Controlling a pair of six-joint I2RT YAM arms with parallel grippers.
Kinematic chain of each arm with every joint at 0, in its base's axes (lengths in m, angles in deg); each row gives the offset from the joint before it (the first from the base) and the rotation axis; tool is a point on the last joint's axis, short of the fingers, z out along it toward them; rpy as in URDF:
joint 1: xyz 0 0 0.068 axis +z
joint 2: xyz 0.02 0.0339 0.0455 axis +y
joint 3: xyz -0.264 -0.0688 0 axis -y
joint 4: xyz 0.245 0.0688 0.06 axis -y
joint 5: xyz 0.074 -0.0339 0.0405 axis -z
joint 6: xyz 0.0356 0 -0.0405 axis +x
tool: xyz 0 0 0 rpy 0 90 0
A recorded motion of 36 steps. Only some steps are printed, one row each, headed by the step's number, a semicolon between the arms.
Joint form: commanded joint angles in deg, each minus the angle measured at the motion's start. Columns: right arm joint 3, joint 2, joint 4, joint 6, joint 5, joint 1; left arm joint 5, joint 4, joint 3, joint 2, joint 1, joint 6.
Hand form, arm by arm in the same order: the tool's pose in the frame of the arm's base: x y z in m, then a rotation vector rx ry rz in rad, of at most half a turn. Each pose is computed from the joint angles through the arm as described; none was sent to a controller.
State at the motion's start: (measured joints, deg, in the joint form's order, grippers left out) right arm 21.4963 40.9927 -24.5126 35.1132 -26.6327 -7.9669; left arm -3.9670 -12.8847 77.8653 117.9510 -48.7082 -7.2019
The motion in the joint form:
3: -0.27 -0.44 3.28 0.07 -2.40 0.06; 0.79 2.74 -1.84 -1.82 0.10 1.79
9: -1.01 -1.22 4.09 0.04 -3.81 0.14; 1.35 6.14 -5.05 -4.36 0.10 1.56
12: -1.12 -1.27 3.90 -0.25 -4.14 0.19; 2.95 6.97 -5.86 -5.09 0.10 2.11
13: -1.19 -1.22 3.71 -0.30 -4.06 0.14; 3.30 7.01 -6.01 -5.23 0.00 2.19
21: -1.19 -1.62 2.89 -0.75 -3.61 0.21; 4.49 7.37 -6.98 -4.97 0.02 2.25
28: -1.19 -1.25 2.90 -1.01 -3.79 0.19; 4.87 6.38 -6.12 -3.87 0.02 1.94
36: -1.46 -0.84 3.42 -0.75 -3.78 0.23; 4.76 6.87 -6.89 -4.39 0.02 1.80
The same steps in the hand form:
3: 0.1513 -0.0036 0.1923 0.5868 2.2294 0.8245; 0.2874 -0.3231 0.1544 0.8888 2.3126 -0.3455
9: 0.1498 -0.0024 0.1912 0.5621 2.2194 0.8522; 0.2818 -0.3173 0.1601 0.8716 2.2735 -0.3820
12: 0.1493 -0.0020 0.1905 0.5547 2.2244 0.8569; 0.2796 -0.3163 0.1620 0.8924 2.2588 -0.4154
13: 0.1490 -0.0021 0.1897 0.5586 2.2286 0.8547; 0.2785 -0.3165 0.1623 0.8990 2.2573 -0.4227
21: 0.1476 -0.0020 0.1894 0.5570 2.2357 0.8428; 0.2763 -0.3149 0.1559 0.9164 2.2718 -0.4386
28: 0.1481 -0.0020 0.1886 0.5541 2.2416 0.8443; 0.2777 -0.3169 0.1514 0.9216 2.2946 -0.4385
36: 0.1488 -0.0020 0.1868 0.5604 2.2438 0.8469; 0.2762 -0.3150 0.1517 0.9164 2.2921 -0.4393

